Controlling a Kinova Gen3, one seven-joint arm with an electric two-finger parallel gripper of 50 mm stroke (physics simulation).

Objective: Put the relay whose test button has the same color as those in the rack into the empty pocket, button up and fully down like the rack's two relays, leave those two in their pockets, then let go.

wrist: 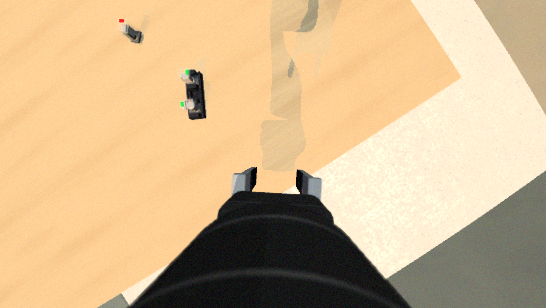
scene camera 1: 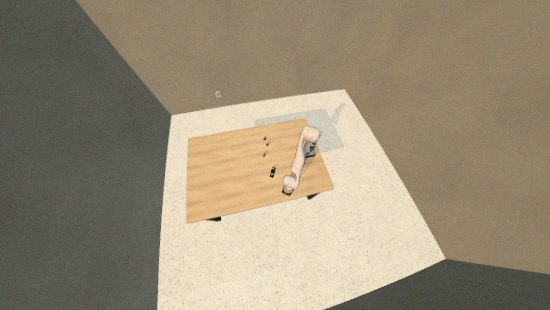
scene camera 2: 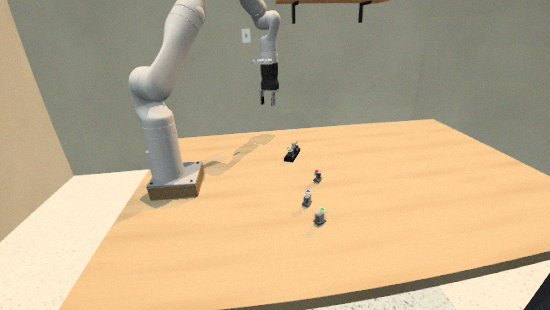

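Seen in the pictures: gripper, between the fingertips: (wrist: 276, 176) (scene camera 2: 267, 104); arm's base, origin of its link: (scene camera 1: 308, 148) (scene camera 2: 169, 174).
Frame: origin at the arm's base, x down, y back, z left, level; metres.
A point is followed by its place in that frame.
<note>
The black rack (scene camera 1: 272, 174) (scene camera 2: 288, 157) (wrist: 202, 102) {x 0.033, y -0.408, z 0.214 m} stands on the table with two green-button relays, one (wrist: 189, 76) (scene camera 2: 295, 145) near one end and one (wrist: 190, 105) (scene camera 2: 290, 151) near the other; a dark gap lies between them in the wrist view. A loose relay with a green button (scene camera 2: 319, 217) {x 0.019, y -0.435, z -0.225 m} (scene camera 1: 265, 138) {x 0.015, y -0.432, z -0.197 m} stands upright, farthest from the rack. My gripper (scene camera 2: 267, 101) {x -0.098, y -0.328, z 0.418 m} (wrist: 276, 176) {x -0.098, y -0.328, z 0.418 m} is open and empty, pointing down high above the table, off to the rack's side. In scene camera 1 the fingers are too small to make out.
A blue-button relay (scene camera 2: 307, 199) {x 0.020, y -0.417, z -0.148 m} (scene camera 1: 268, 144) {x 0.023, y -0.410, z -0.122 m} stands near the loose green one. A red-button relay (scene camera 2: 317, 176) {x 0.024, y -0.469, z -0.025 m} (scene camera 1: 264, 154) {x 0.017, y -0.468, z -0.006 m} (wrist: 132, 33) {x 0.025, y -0.468, z 0.000 m} stands between it and the rack. The arm's base (scene camera 2: 175, 187) {x 0.011, y -0.036, z -0.063 m} is bolted at the table's side. A wall shelf (scene camera 2: 330, 2) hangs behind.
</note>
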